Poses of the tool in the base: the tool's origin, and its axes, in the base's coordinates. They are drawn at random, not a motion.
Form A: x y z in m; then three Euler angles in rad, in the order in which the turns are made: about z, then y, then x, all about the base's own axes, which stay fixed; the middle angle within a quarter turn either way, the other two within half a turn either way.
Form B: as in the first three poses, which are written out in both.
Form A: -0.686, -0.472, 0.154, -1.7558, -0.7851, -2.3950
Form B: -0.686, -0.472, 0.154, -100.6, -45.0, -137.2
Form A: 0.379, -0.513, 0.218, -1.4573, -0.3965, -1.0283
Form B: 0.379, -0.513, 0.218, -83.5, -22.7, -58.9
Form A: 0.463, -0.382, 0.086, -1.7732, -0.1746, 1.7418
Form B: 0.463, -0.382, 0.086, -101.6, -10.0, 99.8
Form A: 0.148, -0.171, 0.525, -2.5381, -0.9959, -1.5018
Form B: 0.148, -0.171, 0.525, -145.4, -57.1, -86.0
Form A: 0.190, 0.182, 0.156, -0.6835, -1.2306, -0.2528
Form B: 0.190, 0.182, 0.156, -39.2, -70.5, -14.5
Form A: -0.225, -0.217, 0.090, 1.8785, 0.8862, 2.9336
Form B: -0.225, -0.217, 0.090, 107.6, 50.8, 168.1
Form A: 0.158, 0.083, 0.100, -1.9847, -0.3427, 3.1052
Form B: 0.158, 0.083, 0.100, -113.7, -19.6, 177.9
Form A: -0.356, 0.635, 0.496, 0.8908, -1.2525, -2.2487
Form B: -0.356, 0.635, 0.496, 51.0, -71.8, -128.8
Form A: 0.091, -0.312, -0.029, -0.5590, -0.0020, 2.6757
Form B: 0.091, -0.312, -0.029, -32.0, -0.1, 153.3
